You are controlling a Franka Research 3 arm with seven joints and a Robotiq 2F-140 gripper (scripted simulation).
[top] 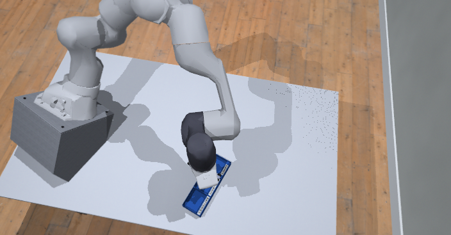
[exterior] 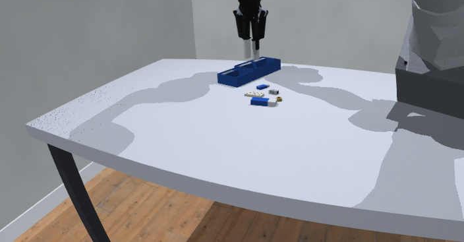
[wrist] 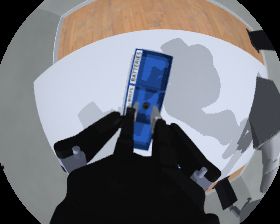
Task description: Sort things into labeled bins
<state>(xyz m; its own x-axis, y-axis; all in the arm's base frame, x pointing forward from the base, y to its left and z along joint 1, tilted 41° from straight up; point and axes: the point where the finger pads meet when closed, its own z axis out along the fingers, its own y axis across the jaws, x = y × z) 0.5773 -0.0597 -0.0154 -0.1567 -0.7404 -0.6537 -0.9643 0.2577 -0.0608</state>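
Now: hand 17 cm past the gold ring, 17 cm to the right of it and 9 cm above it. The rest, counted from my hand: grey block 14 cm behind, 13 cm to the left, 9 cm below; then blue block 9 cm behind, 10 cm to the left, 9 cm below; then black disc 8 cm below.
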